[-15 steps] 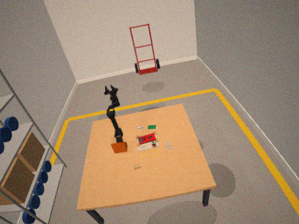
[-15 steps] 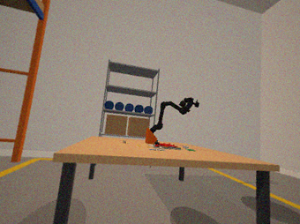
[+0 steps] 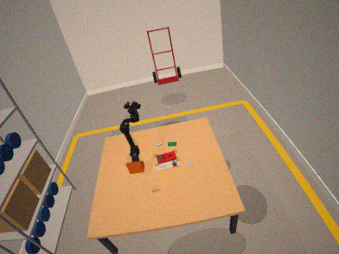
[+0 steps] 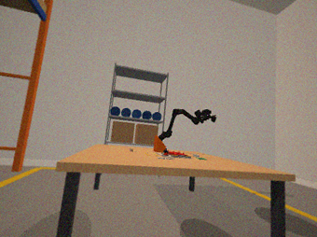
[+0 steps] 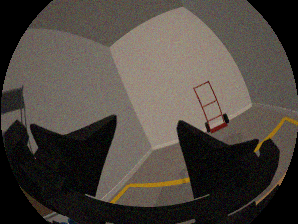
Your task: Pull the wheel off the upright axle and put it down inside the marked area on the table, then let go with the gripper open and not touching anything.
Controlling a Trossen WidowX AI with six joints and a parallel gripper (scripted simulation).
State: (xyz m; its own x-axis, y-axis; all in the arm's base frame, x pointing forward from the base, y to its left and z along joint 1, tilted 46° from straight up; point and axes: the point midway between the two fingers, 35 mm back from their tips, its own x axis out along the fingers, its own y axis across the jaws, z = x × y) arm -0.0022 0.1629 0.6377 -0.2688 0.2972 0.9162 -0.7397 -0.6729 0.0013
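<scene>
My gripper tip is now 37 cm short of the dark wheel, 61 cm to the left of it and 43 cm above it.
</scene>
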